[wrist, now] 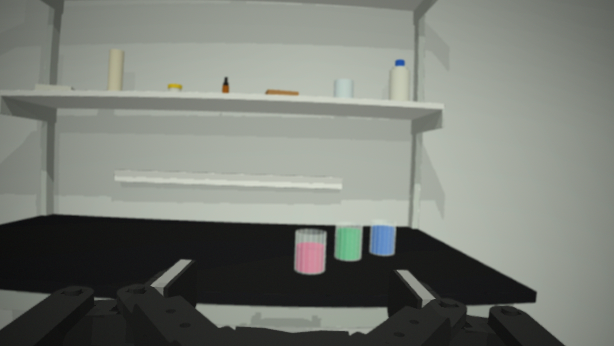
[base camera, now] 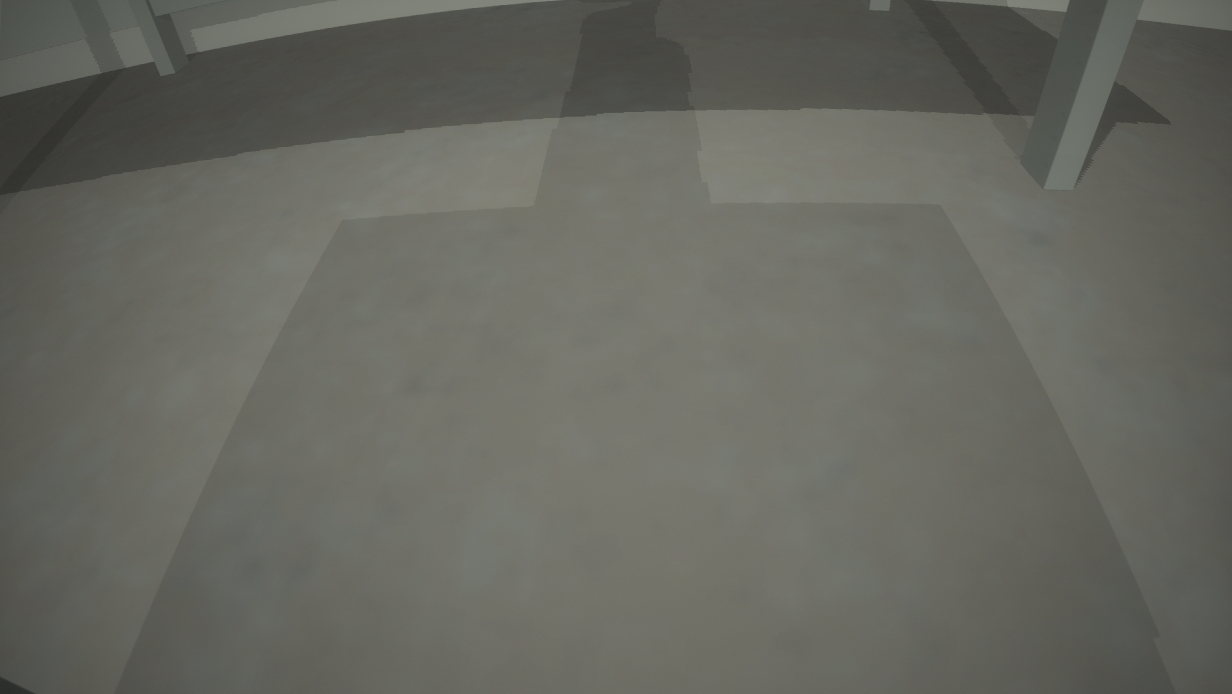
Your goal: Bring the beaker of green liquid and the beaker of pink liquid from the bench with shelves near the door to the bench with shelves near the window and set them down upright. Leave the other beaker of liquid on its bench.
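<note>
In the wrist view, a beaker of pink liquid [wrist: 310, 255] stands upright on the black top of a bench with shelves [wrist: 150, 270]. The beaker of green liquid [wrist: 348, 243] stands upright just to its right and a little farther back. The beaker of blue liquid [wrist: 382, 240] stands to the right of the green one. The three stand apart, in a slanting row. My gripper [wrist: 293, 287] is open and empty, in front of the bench's front edge, with the pink beaker beyond and between the fingertips. Which of the two benches this is, I cannot tell.
A shelf [wrist: 225, 102] above the bench holds a white bottle with a blue cap [wrist: 399, 82], a pale beaker [wrist: 344, 89], a small brown bottle [wrist: 226, 87] and a cream cylinder [wrist: 116, 70]. In the base camera view, a bench leg [base camera: 1077, 103] stands at the upper right, another [base camera: 159, 38] at the upper left.
</note>
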